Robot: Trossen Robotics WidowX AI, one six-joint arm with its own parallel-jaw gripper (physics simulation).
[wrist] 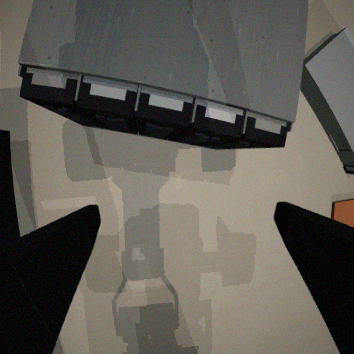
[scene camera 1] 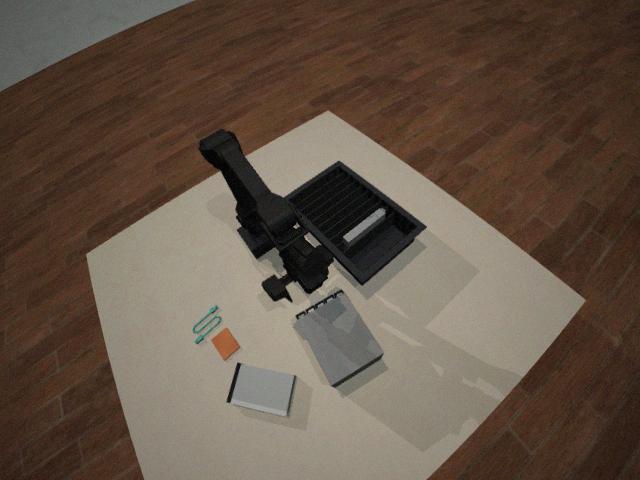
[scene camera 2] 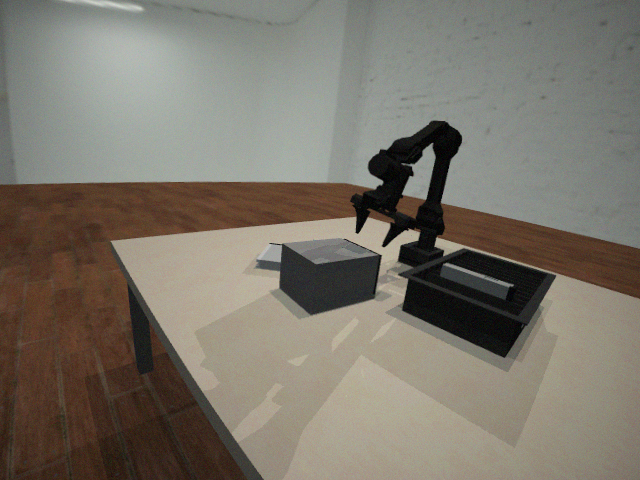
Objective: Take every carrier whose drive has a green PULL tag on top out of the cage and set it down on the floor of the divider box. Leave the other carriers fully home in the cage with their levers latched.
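Places are measured from the arm's base along level axes (x right, y ahead, z up), in metres.
Where they show: gripper, between the fingertips: point(wrist: 188, 211) point(scene camera 1: 305, 291) point(scene camera 2: 369, 240); arm's base, origin of its link: point(scene camera 1: 256, 228) point(scene camera 2: 425, 247).
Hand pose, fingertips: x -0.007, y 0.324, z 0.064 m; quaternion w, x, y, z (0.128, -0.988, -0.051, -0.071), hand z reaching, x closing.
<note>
Each offset is from my fingertips to the centre of the thing. "pt": to the spot under its first point.
The grey cage @(dx -0.005, dy +0.141, dz -0.075 m) point(scene camera 1: 343, 341) point(scene camera 2: 330, 281) point(wrist: 165, 40) stands on the table. Several black carrier fronts @(pt dx -0.015, dy +0.048, dz -0.008 m) point(wrist: 162, 112) with pale patches line its near face in the wrist view; they sit side by side. The cage top hides their drives, and no green PULL tag shows. The black divider box @(dx -0.269, dy -0.157, dz -0.093 m) point(scene camera 1: 393, 255) point(scene camera 2: 460, 320) stands beside the cage. One slim grey carrier @(dx -0.276, dy -0.078, dz -0.065 m) point(scene camera 1: 364, 227) point(scene camera 2: 478, 281) stands on edge in it, beside the dividers; no tag can be made out on it. My gripper point(scene camera 1: 305, 296) point(scene camera 2: 370, 239) point(wrist: 188, 211) is open and empty, above the table in front of the carrier fronts.
A flat pale-grey slab with a dark end @(dx +0.245, dy +0.120, dz -0.111 m) point(scene camera 1: 263, 391) point(scene camera 2: 268, 256) point(wrist: 336, 85) lies beyond the cage's side. An orange square @(pt dx +0.282, dy -0.056, dz -0.119 m) point(scene camera 1: 225, 343) point(wrist: 344, 212) and a coiled teal cable @(dx +0.310, dy -0.148, dz -0.120 m) point(scene camera 1: 206, 325) lie near it. The arm's base stands close to the divider box.
</note>
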